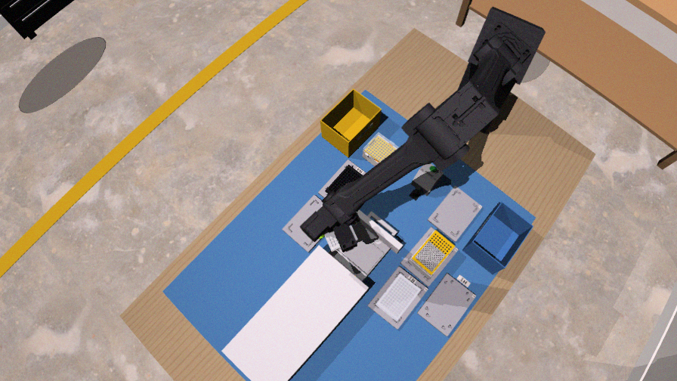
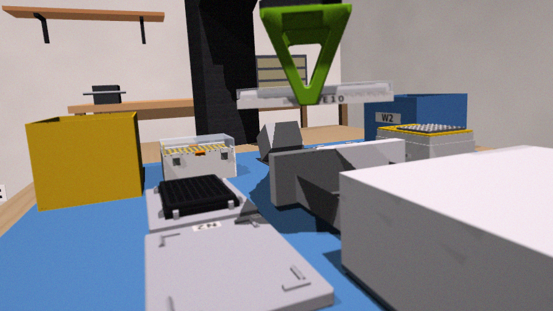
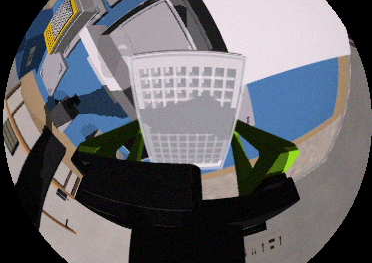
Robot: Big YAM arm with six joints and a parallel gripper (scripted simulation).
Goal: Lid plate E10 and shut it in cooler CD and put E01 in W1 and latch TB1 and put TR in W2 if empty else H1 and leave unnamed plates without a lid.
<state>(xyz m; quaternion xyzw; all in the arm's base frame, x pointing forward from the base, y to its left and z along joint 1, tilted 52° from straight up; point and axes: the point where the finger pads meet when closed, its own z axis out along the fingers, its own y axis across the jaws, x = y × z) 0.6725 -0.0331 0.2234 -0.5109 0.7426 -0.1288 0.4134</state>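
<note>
Right now my hand is 10 cm to the right of the cooler drawer and 12 cm above it. Round my hand: white assay plate: right at my hand; nest N2: 4 cm ahead, 9 cm to the right, 14 cm below; clear lid: 1 cm above.
</note>
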